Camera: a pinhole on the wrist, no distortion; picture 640 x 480 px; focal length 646.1 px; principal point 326.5 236.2 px. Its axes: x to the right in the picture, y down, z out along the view. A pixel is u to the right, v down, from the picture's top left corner.
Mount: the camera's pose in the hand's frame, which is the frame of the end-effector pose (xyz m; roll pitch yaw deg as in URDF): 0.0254 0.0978 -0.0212 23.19 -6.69 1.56
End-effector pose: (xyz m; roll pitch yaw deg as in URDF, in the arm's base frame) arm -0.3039 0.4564 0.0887 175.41 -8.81 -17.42
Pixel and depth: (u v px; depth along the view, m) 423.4 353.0 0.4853
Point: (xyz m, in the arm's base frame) -0.2014 0.3980 -0.3631
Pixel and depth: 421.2 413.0 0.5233
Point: -0.2091 0.3581 -0.4168
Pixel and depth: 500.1 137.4 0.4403
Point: -0.1179 0.5086 -0.2686
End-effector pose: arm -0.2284 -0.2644 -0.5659 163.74 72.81 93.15
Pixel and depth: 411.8 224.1 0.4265
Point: -0.1792 -0.6116 -0.7167
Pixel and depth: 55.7 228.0 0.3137
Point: -0.1762 -0.5386 -0.5101
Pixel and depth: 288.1 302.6 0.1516
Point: -0.1392 -0.3577 -0.5970
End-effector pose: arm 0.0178 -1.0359 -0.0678 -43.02 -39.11 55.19
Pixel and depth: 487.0 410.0 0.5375
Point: -0.3931 -0.9528 0.2889
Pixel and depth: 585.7 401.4 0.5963
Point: -0.4016 -0.8993 0.3974
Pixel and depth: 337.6 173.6 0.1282
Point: -0.0628 -0.9972 -0.0247
